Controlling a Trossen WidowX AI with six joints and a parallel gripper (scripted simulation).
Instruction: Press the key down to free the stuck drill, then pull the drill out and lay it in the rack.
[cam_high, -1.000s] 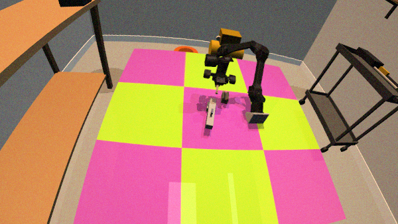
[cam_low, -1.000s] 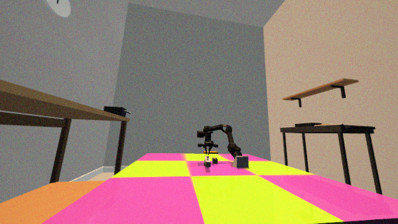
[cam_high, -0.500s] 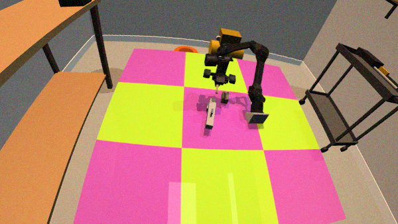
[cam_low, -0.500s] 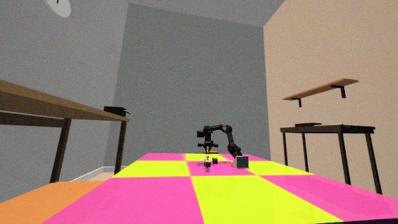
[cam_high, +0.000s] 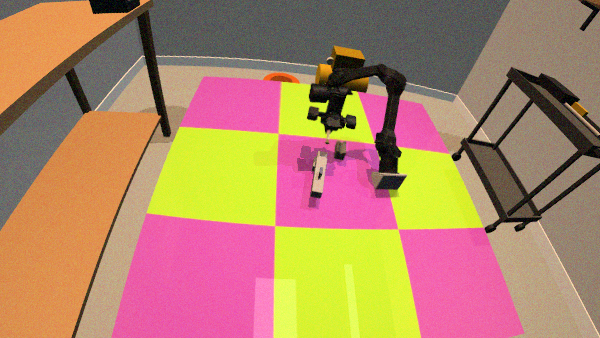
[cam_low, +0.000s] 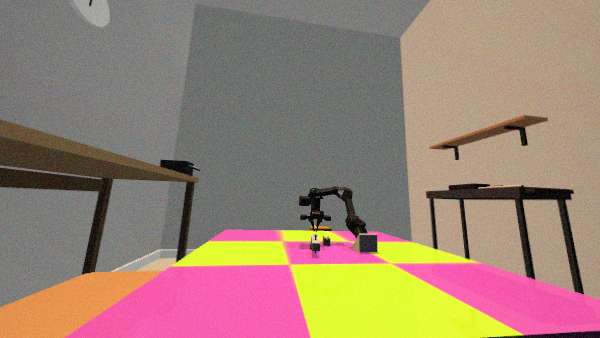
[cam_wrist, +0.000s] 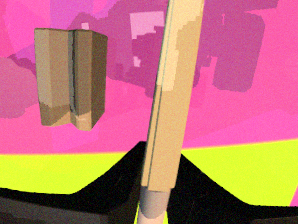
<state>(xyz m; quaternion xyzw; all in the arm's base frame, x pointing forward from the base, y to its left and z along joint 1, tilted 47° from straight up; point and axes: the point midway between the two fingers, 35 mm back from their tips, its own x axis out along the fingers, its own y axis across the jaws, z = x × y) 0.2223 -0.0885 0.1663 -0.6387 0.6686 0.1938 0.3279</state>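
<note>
My gripper tip is now 40 mm to the right of the drill, 30 mm below it and 10 mm short of it. The rest, counted from my gripper tip: key 210 mm to the left, 50 mm ahead, 10 mm below; then rack 60 mm behind, 40 mm to the left, 40 mm below.
</note>
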